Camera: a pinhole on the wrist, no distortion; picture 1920 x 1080 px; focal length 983.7 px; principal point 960.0 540.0 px. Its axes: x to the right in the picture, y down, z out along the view. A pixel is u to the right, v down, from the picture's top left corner.
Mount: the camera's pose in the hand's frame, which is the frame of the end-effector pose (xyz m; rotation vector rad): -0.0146 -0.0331 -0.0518 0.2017 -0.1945 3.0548
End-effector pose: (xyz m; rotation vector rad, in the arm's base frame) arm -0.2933 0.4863 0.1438 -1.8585 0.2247 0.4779
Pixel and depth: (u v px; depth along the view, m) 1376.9 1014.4 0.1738
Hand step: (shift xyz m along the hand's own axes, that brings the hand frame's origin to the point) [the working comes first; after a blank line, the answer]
In the camera's frame: 0.0737 0.0838 0.1738

-0.0724 -0.1340 0.1189
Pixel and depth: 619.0 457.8 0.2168
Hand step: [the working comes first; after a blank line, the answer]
In the camera's frame: -0.0752 -0.0181 0.2168

0.0885 -0.0485 0.1534
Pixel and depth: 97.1 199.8 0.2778
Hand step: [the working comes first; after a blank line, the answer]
In the camera's frame: -0.2437 -0.0961 0.2778

0.2692 0.0097 0.2000
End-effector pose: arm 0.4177 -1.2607 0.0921 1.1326 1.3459 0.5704
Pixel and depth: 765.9 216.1 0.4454
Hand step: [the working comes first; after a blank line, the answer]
In the camera's frame: -0.0879 -0.1467 0.4454

0.1405 0.0479 0.3921
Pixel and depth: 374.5 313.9 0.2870
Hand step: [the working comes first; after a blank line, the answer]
In the camera's frame: -0.1708 -0.0660 0.2870

0.1959 -0.0166 0.2153
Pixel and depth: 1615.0 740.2 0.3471
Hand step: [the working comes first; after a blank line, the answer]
In the camera's frame: 0.2311 0.0706 0.3471

-0.2051 -0.1334 0.3123
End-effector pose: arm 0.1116 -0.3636 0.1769 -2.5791 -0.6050 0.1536
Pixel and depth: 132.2 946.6 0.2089
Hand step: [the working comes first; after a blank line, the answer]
In the camera's frame: -0.1758 0.0863 0.2089

0.1785 -0.1573 0.1193
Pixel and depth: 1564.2 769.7 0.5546
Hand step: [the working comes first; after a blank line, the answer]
In the camera's frame: 0.3406 0.1295 0.5546

-0.2920 -0.2116 0.5240
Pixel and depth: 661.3 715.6 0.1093
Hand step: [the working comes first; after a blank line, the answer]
In the camera's frame: -0.0332 0.0195 0.1093

0.0304 -0.0689 0.0488
